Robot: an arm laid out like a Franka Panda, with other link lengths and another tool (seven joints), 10 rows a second.
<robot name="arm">
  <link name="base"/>
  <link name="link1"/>
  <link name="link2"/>
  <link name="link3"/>
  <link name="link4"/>
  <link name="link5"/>
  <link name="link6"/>
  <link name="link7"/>
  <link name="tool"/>
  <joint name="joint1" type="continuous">
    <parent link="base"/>
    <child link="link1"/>
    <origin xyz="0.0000 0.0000 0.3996" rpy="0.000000 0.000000 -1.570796"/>
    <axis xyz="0 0 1"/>
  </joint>
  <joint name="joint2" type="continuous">
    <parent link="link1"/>
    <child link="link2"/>
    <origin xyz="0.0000 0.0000 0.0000" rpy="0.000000 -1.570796 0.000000"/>
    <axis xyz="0 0 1"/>
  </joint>
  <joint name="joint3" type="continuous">
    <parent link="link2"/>
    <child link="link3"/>
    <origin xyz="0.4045 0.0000 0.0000" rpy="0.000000 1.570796 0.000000"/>
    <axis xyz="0 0 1"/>
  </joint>
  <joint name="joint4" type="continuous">
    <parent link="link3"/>
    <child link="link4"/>
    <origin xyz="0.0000 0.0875 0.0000" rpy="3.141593 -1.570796 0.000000"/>
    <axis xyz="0 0 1"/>
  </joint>
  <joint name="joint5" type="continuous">
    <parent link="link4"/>
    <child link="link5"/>
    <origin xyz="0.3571 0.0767 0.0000" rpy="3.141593 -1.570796 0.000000"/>
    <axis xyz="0 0 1"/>
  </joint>
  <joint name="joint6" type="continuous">
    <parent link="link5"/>
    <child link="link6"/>
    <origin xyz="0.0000 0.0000 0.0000" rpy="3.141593 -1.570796 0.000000"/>
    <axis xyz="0 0 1"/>
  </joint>
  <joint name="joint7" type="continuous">
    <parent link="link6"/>
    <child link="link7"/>
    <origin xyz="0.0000 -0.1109 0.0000" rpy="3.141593 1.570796 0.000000"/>
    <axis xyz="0 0 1"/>
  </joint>
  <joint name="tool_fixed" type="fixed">
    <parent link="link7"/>
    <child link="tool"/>
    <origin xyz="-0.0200 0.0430 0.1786" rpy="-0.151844 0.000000 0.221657"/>
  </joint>
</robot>
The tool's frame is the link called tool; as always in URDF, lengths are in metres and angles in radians. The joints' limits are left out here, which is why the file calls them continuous.
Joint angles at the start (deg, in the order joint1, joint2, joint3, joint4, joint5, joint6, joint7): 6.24 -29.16 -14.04 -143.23 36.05 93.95 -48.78
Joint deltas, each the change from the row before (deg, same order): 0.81 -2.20 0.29 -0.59 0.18 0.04 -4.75; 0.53 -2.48 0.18 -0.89 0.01 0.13 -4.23; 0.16 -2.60 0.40 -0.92 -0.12 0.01 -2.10; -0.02 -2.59 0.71 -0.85 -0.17 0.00 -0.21; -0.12 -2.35 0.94 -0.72 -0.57 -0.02 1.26; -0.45 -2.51 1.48 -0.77 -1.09 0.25 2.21; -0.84 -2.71 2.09 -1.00 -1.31 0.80 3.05; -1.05 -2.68 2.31 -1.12 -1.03 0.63 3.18; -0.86 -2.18 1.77 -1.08 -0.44 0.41 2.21; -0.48 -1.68 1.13 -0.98 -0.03 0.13 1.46; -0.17 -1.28 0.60 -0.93 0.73 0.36 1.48
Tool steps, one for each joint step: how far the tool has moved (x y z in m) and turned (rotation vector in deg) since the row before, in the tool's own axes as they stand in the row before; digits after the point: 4 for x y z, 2 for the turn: 0.0175 -0.0051 -0.0001 -0.37 0.80 -6.63; 0.0157 -0.0065 -0.0010 -0.58 0.54 -5.93; 0.0142 -0.0068 -0.0013 -0.51 -0.02 -3.79; 0.0132 -0.0062 -0.0006 -0.35 -0.54 -2.02; 0.0106 -0.0063 0.0003 0.13 -1.15 -0.58; 0.0091 -0.0072 0.0008 0.42 -2.23 0.11; 0.0072 -0.0076 0.0016 0.29 -3.33 0.82; 0.0067 -0.0083 0.0029 0.21 -3.30 1.22; 0.0051 -0.0074 0.0032 -0.05 -2.26 0.94; 0.0041 -0.0066 0.0035 -0.07 -1.19 0.69; 0.0031 -0.0042 0.0028 -0.64 -0.26 1.16
